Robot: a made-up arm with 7 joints.
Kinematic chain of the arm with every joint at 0, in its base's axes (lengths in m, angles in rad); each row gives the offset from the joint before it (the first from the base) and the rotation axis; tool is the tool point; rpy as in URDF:
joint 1: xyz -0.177 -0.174 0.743 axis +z
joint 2: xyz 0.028 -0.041 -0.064 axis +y
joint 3: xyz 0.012 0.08 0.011 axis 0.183 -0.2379 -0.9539
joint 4: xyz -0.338 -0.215 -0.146 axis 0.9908 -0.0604 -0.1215
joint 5: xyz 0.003 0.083 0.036 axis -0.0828 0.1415 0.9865
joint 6: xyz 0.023 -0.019 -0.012 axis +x
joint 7: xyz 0 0.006 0.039 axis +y
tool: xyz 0.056 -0.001 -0.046 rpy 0 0 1.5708
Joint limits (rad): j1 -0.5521..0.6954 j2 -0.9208..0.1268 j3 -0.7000..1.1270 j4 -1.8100..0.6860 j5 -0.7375..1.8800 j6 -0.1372..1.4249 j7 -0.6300..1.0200
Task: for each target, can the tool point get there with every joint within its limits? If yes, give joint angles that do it. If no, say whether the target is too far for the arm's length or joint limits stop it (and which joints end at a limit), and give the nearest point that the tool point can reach.
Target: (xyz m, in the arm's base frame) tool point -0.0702 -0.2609 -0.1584
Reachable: no: too far | nearest point -0.1080 -0.2074 0.1447 | short by 0.310 m
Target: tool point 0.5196 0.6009 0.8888
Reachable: no: too far | nearest point 0.0693 0.1000 0.4539 | short by 0.802 m
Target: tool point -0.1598 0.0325 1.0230
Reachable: no: joint limits stop it (at a limit: joint 1, joint 2, joint 4, joint 7) | nearest point -0.2759 0.1040 0.6601 | short by 0.388 m
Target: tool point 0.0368 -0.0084 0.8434
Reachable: no: joint limits stop it (at a limit: joint 1, joint 2, joint 3, joint 7) | nearest point -0.1615 0.1240 0.6191 | short by 0.327 m
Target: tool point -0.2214 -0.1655 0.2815
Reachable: yes | joints -0.4195 -0.7491 0.3434 -1.0724 -0.2931 0.6470 0.8369
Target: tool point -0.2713 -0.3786 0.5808
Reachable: yes | joints 0.5618 -0.0795 -0.0907 0.2388 0.2510 0.9897 -0.1405
